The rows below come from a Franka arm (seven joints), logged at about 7 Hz.
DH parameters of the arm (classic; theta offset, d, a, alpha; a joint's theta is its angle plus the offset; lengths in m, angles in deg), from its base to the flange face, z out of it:
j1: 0 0.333 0 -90
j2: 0 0 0 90
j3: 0 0.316 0.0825 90
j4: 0 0 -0.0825 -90
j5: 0 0.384 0 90
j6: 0 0 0.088 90
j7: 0 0.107 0 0
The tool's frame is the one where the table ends.
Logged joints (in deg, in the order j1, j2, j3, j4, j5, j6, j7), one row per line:
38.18, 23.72, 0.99, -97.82, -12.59, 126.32, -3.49
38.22, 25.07, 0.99, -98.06, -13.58, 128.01, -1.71
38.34, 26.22, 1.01, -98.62, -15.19, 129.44, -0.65
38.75, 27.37, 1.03, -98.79, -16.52, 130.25, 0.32
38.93, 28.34, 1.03, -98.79, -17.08, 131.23, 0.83
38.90, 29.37, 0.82, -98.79, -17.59, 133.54, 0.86
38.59, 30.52, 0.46, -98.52, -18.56, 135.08, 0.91
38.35, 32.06, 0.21, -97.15, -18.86, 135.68, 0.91
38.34, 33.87, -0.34, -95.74, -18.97, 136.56, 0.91
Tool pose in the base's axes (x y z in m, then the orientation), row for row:
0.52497, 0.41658, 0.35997, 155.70, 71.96, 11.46
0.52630, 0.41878, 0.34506, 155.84, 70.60, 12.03
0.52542, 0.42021, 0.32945, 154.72, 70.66, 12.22
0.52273, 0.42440, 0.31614, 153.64, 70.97, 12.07
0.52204, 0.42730, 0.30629, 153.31, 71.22, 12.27
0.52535, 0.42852, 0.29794, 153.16, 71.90, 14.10
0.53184, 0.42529, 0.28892, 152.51, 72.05, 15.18
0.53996, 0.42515, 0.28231, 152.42, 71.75, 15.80
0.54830, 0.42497, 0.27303, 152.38, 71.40, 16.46
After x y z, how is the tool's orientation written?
As a rotation vector, in degrees.
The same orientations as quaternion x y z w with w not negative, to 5 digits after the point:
0.90346, 0.41755, 0.06650, 0.07056
0.90615, 0.41051, 0.06995, 0.07403
0.90419, 0.41294, 0.07141, 0.08255
0.90185, 0.41659, 0.07085, 0.09003
0.90074, 0.41844, 0.07209, 0.09159
0.89851, 0.42180, 0.08272, 0.08904
0.89665, 0.42360, 0.08925, 0.09277
0.89682, 0.42217, 0.09296, 0.09408
0.89713, 0.42037, 0.09691, 0.09514

